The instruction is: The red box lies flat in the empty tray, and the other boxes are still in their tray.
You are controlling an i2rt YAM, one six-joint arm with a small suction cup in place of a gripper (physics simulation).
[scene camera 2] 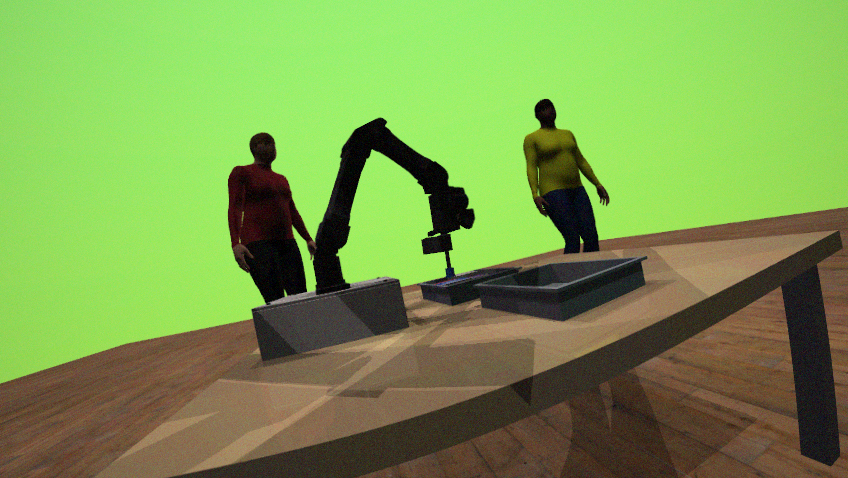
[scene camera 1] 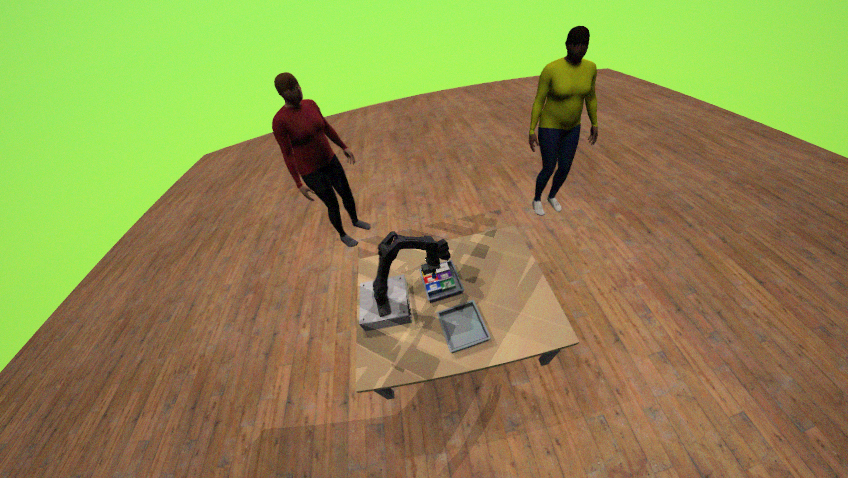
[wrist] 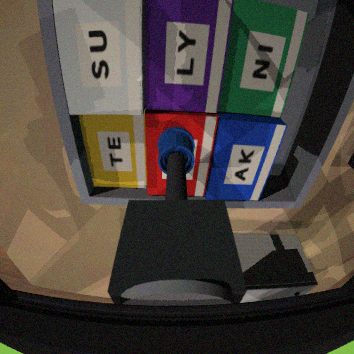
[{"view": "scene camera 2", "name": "suction cup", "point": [442, 243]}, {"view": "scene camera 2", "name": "tray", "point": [558, 291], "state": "on the table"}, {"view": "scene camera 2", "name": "tray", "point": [461, 292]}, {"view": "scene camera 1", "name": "tray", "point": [463, 327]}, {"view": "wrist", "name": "suction cup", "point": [175, 136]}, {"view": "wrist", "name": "tray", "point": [311, 111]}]
